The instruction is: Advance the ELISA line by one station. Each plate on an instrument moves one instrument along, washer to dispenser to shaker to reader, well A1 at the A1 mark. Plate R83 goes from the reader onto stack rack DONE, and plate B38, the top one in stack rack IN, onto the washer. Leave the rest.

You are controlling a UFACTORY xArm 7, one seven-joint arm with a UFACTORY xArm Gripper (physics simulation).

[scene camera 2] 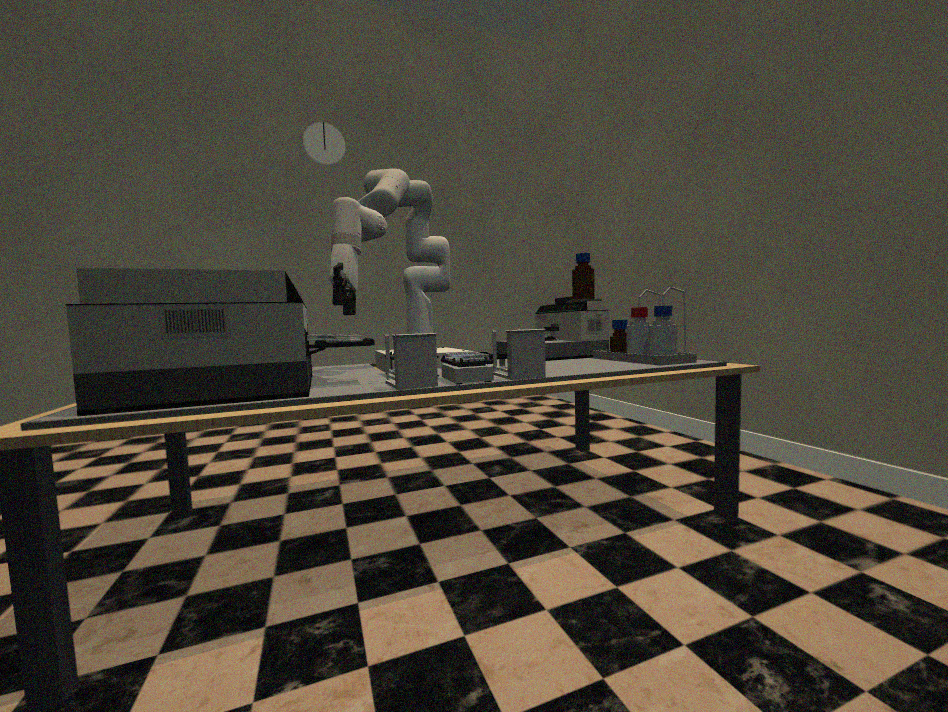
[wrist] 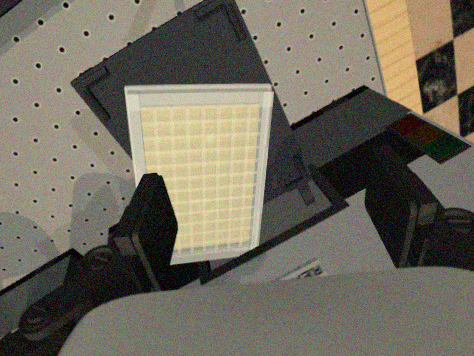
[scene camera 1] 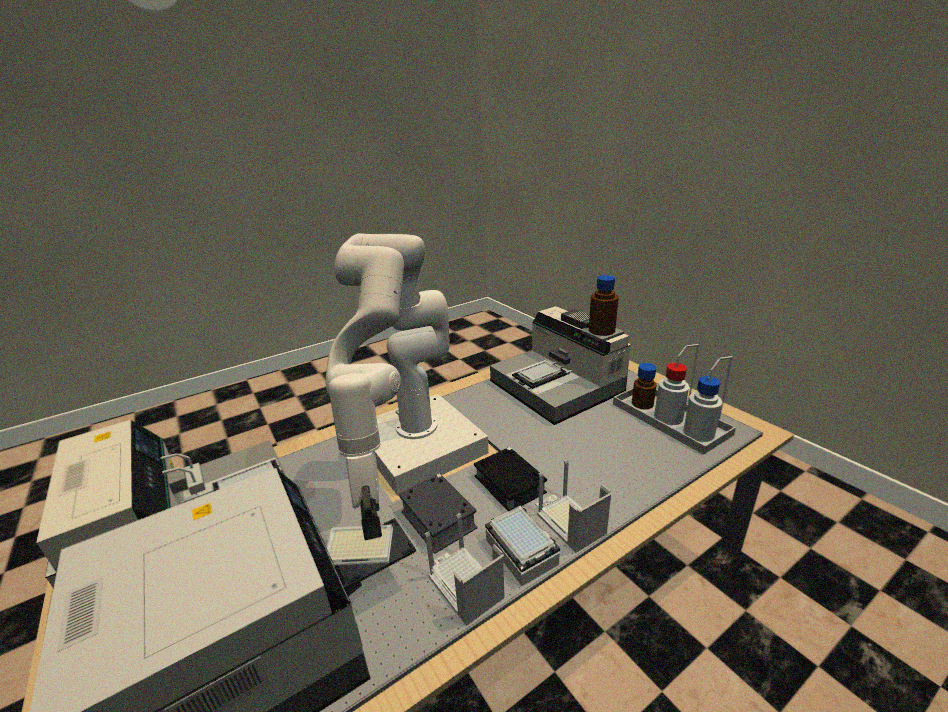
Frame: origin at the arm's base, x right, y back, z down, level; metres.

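Seen in the pictures: gripper, fingertip midpoint: [scene camera 2: 344,310] [wrist: 266,188] [scene camera 1: 372,524]; arm's base, link origin: [scene camera 1: 416,426].
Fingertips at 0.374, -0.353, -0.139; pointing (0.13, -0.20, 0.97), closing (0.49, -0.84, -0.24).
Offsets run from my fingertips to a thing's middle, as dx, dy, dz. "spot": to the spot under its first point.
A yellow-welled plate {+0.018, +0.040, +0.070} [scene camera 1: 358,544] [wrist: 202,170] lies skewed on the dark carrier {+0.001, +0.016, +0.083} [wrist: 175,55] of the large reader {+0.280, +0.076, +0.056} [scene camera 1: 206,551] [scene camera 2: 187,337]; its ID is not readable. One corner overhangs the carrier's side. My gripper [scene camera 1: 370,528] [scene camera 2: 348,306] [wrist: 266,188] is open and empty above it. In the wrist view the left finger overlaps the plate's left edge, and the right finger is well off its right edge. A rack {spot: -0.102, -0.186, +0.122} [scene camera 1: 481,590] [scene camera 2: 415,360] holds white plates. Another rack [scene camera 1: 590,517] [scene camera 2: 526,354] holds a pale plate. A blue-welled plate {-0.266, -0.149, +0.129} [scene camera 1: 523,532] sits on a small instrument between them.
An instrument {-0.911, +0.227, -0.014} [scene camera 1: 582,344] at the back right carries a plate {-0.834, +0.244, +0.104} [scene camera 1: 542,373] and a brown bottle {spot: -0.947, +0.081, -0.126} [scene camera 1: 603,310]. A tray {spot: -0.945, -0.328, +0.183} [scene camera 1: 720,442] of bottles stands nearby. A dark block {-0.206, +0.075, +0.157} [scene camera 1: 436,505] and a black box {-0.418, +0.028, +0.165} [scene camera 1: 509,475] stand near the arm base. Another instrument {+0.217, +0.461, +0.056} [scene camera 1: 91,475] is at the left.
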